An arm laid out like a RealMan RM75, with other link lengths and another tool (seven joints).
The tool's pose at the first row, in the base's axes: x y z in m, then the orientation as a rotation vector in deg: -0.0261, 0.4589, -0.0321, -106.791, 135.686, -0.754
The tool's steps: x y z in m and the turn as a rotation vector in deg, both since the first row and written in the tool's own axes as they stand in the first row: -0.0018, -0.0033, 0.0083, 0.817, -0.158, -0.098; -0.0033, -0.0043, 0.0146, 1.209, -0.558, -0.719; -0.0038, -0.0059, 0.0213, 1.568, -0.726, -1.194; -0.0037, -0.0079, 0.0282, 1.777, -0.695, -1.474; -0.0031, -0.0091, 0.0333, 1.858, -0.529, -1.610; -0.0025, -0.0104, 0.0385, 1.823, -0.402, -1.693; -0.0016, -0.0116, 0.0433, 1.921, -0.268, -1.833; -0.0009, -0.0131, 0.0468, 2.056, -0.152, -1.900; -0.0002, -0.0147, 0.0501, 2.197, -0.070, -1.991; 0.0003, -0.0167, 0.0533, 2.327, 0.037, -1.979
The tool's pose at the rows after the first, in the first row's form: -0.0216, 0.4605, -0.0399, -106.476, 135.126, -1.578; -0.0196, 0.4621, -0.0459, -106.860, 134.114, -1.724; -0.0173, 0.4627, -0.0524, -107.182, 133.402, -2.033; -0.0146, 0.4626, -0.0590, -107.427, 133.066, -2.332; -0.0131, 0.4621, -0.0641, -107.621, 133.009, -2.595; -0.0114, 0.4616, -0.0692, -107.789, 133.028, -2.681; -0.0099, 0.4608, -0.0739, -107.966, 132.938, -2.934; -0.0083, 0.4600, -0.0773, -108.032, 132.888, -3.207; -0.0065, 0.4592, -0.0805, -108.109, 132.791, -3.456; -0.0044, 0.4585, -0.0836, -108.082, 132.812, -3.707
